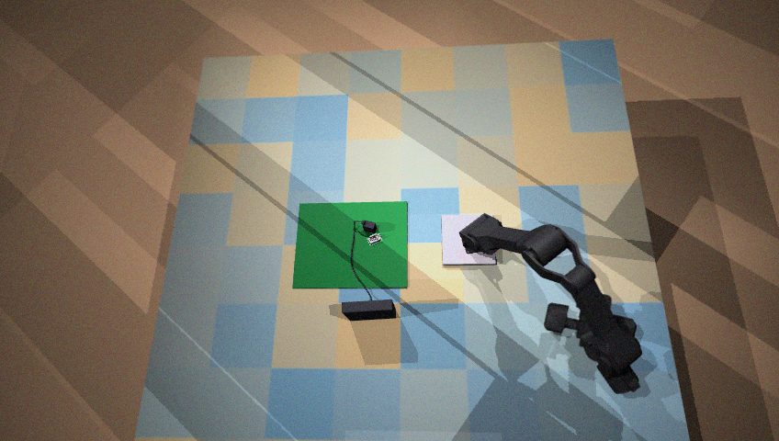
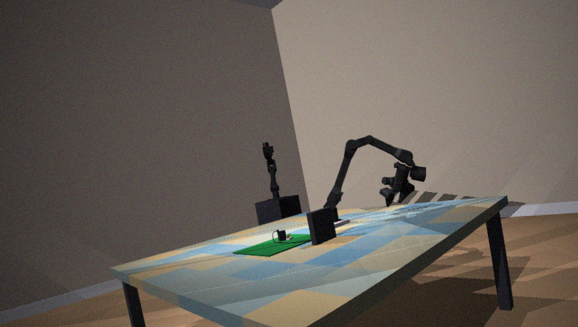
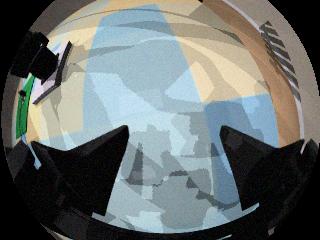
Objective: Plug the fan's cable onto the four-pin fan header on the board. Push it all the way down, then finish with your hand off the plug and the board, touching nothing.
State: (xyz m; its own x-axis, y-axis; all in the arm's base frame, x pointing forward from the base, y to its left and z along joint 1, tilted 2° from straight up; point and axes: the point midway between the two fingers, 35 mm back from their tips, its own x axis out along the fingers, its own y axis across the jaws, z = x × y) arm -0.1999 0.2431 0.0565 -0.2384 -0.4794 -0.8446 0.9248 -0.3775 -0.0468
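Now: the dark fan plug 48 cm ahead of my gripper tip, 32 cm to the right of it and 1 cm below it. From my gripper tip the other things lie so: black fan block 51 cm ahead, 9 cm to the right, 2 cm above.
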